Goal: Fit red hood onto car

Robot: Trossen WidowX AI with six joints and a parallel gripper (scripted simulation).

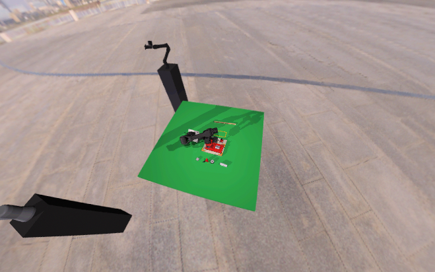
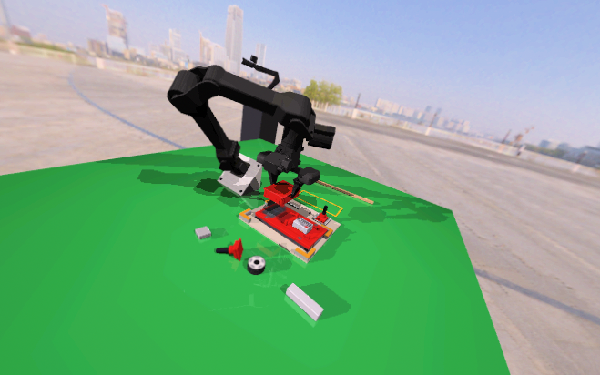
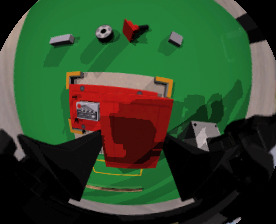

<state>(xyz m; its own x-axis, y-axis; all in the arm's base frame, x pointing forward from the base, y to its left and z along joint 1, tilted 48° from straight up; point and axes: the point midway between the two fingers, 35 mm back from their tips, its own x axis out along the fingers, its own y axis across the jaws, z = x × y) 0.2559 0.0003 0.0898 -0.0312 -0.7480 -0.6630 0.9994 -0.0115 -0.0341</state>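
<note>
The grey engine block lies 90 mm ahead of my gripper tip and 70 mm below it. From my gripper tip the other things lie so: grey wheel 90 mm ahead, 190 mm to the right, 90 mm below; beige jig 50 mm ahead, 10 mm to the left, 90 mm below; red hood 10 mm above.
</note>
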